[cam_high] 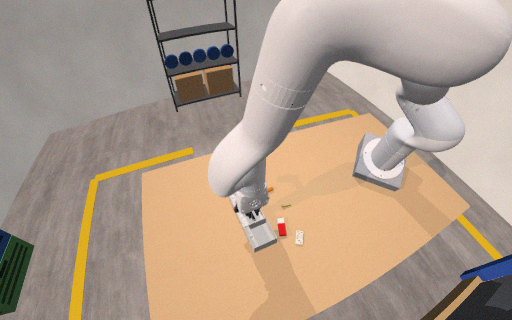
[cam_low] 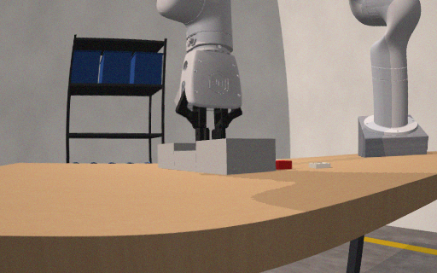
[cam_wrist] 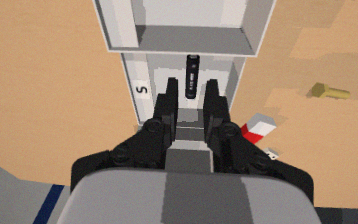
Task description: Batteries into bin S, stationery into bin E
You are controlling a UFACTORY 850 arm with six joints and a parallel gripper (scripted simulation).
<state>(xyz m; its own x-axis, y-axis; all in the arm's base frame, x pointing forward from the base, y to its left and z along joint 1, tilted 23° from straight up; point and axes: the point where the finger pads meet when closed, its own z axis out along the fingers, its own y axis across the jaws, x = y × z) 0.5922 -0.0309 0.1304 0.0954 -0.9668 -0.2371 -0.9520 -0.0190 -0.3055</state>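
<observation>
Now: hand 3 cm above the bin and 1 cm short of it. Also, from my hand: black battery: 4 cm below; eraser: 9 cm behind, 7 cm to the left, 4 cm below; orange battery: 9 cm to the right, 9 cm behind, 4 cm below.
</observation>
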